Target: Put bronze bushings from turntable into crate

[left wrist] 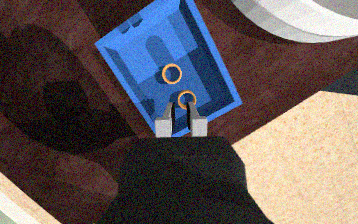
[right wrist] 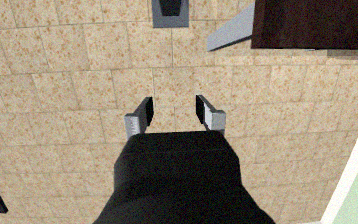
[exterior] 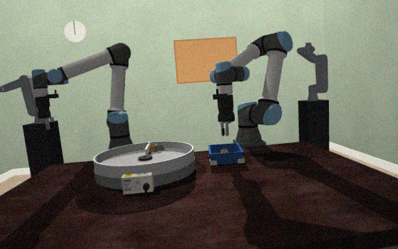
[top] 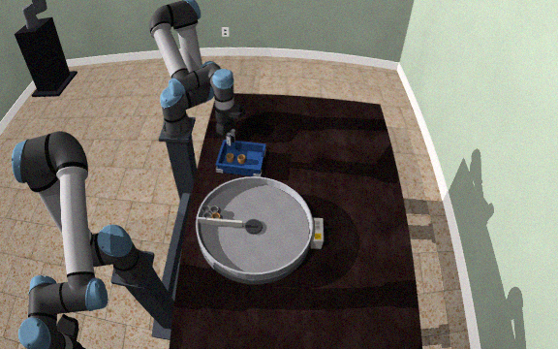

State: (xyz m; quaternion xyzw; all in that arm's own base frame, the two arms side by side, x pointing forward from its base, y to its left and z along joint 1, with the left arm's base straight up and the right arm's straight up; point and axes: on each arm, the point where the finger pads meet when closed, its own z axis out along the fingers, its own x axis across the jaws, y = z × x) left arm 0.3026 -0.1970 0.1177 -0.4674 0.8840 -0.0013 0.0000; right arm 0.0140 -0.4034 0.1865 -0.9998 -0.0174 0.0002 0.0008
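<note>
Right now the blue crate is 90 mm below my left hand, 40 mm ahead of it and 10 mm to the right of it.
</note>
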